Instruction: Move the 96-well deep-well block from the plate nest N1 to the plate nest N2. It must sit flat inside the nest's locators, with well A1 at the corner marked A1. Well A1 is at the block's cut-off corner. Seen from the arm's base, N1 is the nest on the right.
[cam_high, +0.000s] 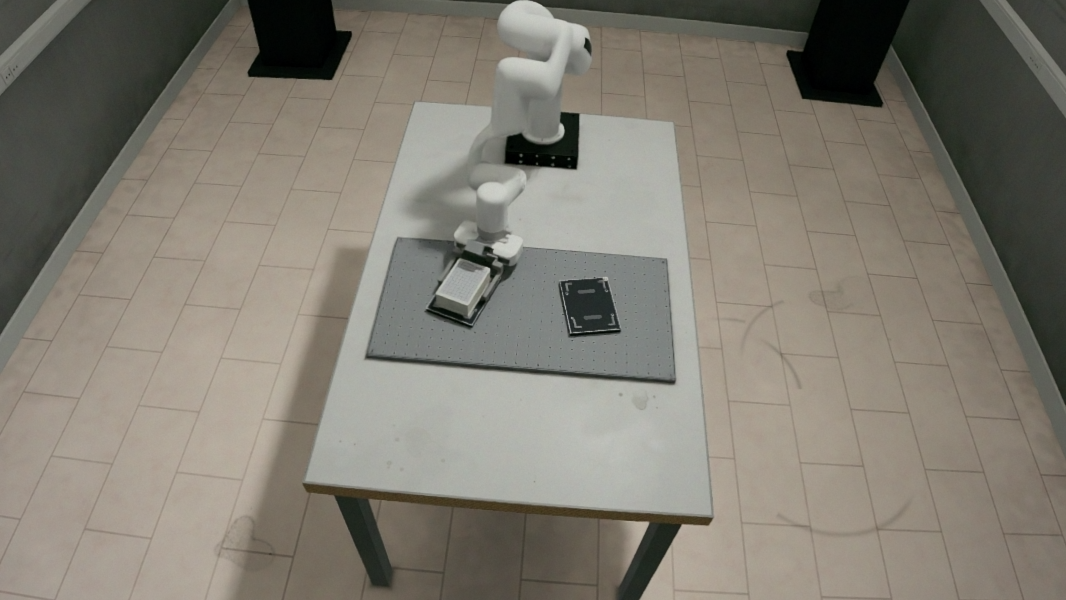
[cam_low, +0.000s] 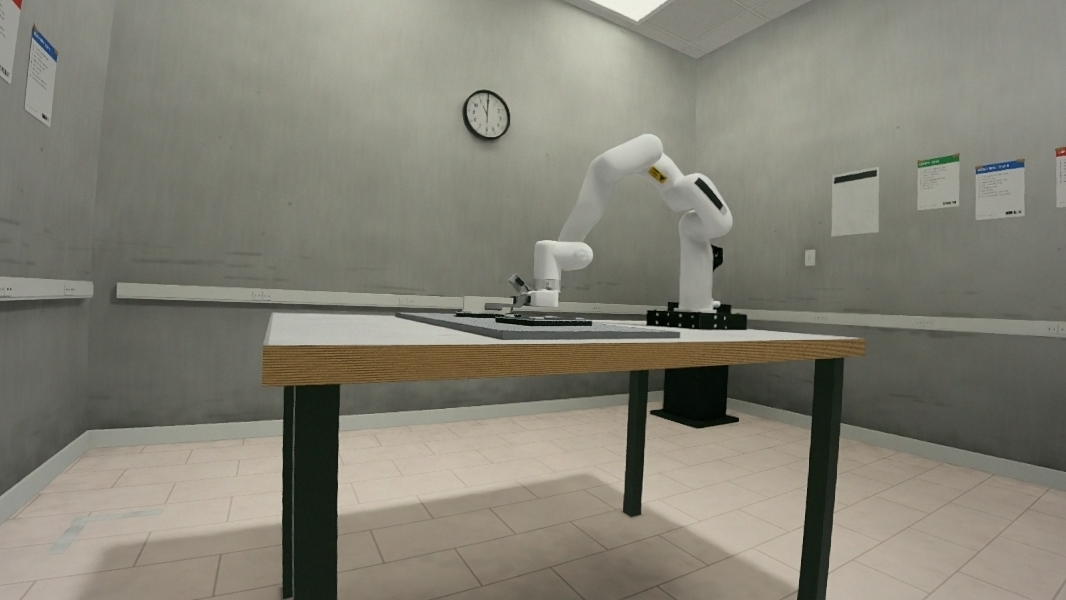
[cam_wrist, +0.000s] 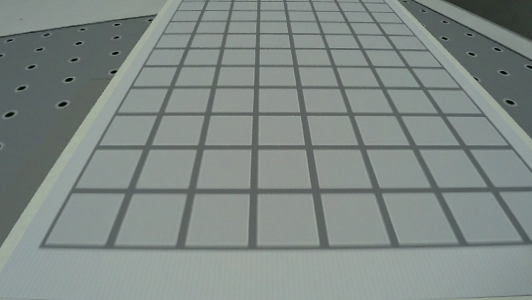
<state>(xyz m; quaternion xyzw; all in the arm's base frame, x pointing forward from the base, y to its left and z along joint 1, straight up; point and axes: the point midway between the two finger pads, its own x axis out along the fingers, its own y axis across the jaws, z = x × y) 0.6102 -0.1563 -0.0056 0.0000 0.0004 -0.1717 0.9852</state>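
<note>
Right now the white 96-well deep-well block is 10 mm ahead of my hand. Also, from my hand: grey perforated baseplate: 150 mm to the left, 40 mm below, 20 mm ahead.
</note>
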